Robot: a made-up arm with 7 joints.
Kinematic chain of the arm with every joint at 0, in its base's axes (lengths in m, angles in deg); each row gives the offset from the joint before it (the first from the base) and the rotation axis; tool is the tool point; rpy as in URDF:
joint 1: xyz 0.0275 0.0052 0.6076 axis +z
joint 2: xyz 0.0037 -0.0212 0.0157 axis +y
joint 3: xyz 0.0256 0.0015 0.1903 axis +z
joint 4: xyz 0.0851 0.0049 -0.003 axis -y
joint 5: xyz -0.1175 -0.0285 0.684 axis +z
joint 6: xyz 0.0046 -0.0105 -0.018 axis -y
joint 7: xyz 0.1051 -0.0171 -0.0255 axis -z
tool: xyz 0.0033 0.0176 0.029 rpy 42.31 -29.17 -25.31
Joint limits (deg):
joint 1: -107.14..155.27
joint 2: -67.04..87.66
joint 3: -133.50..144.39
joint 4: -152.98..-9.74
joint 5: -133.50..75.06
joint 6: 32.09..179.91
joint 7: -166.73..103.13
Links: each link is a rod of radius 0.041 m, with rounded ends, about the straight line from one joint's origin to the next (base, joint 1, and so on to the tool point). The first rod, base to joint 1, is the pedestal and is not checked.
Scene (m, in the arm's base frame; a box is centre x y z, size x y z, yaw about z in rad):
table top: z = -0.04
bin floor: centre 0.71 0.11 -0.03 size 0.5 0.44 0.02 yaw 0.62
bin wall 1: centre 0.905 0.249 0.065 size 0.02 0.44 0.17 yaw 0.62
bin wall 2: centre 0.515 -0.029 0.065 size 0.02 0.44 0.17 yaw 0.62
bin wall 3: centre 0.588 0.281 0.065 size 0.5 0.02 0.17 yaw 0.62
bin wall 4: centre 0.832 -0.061 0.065 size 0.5 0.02 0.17 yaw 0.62
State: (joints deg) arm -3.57 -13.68 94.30 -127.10 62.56 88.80 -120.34
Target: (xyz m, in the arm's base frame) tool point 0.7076 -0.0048 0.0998
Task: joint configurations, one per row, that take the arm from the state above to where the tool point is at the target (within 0.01 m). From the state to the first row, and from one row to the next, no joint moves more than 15 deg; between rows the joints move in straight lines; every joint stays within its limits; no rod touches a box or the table.
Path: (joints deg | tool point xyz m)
1: -8.57 -1.70 80.83 -122.85 61.64 90.12 -120.89 | 0.3283 0.6986 0.4804
2: -13.56 10.29 67.36 -118.60 60.72 91.43 -121.44 | 0.5285 0.5975 0.4631
3: -18.56 22.27 53.90 -114.34 59.80 92.75 -121.99 | 0.6811 0.4276 0.3808
4: -23.56 34.26 40.43 -110.09 58.88 94.06 -122.54 | 0.7471 0.2152 0.2501
5: -28.56 46.24 26.96 -105.84 57.96 95.38 -123.08 | 0.7076 -0.0049 0.0998

